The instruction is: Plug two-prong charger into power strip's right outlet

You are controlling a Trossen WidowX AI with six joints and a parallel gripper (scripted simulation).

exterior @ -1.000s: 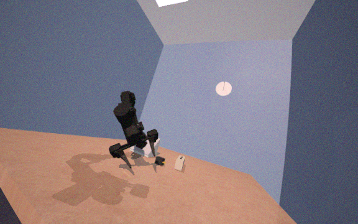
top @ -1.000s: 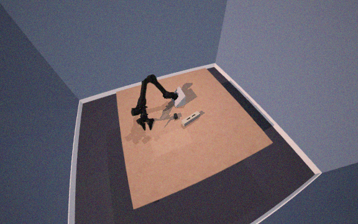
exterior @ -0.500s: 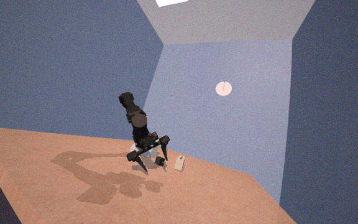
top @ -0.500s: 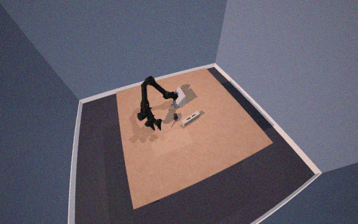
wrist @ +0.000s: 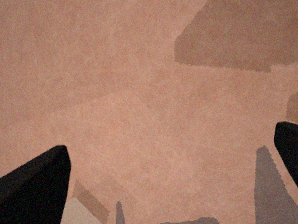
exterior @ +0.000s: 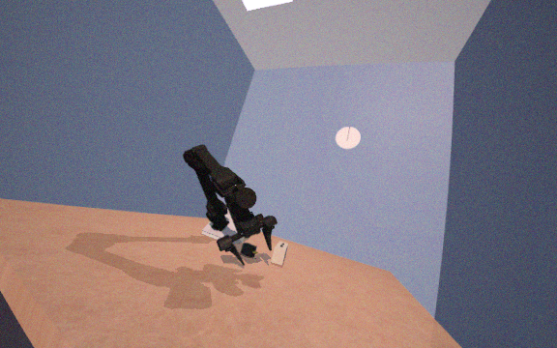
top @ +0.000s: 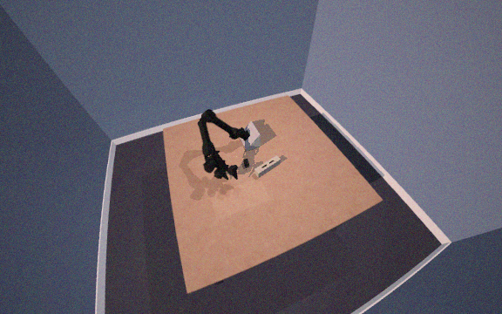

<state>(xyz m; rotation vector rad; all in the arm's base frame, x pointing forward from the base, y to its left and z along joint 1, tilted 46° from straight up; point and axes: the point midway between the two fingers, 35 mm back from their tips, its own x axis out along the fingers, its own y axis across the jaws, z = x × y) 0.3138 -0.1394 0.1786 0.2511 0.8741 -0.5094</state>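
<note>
My gripper tip is 13 cm to the right of the dark charger, 9 cm past it and 2 cm above it.
</note>
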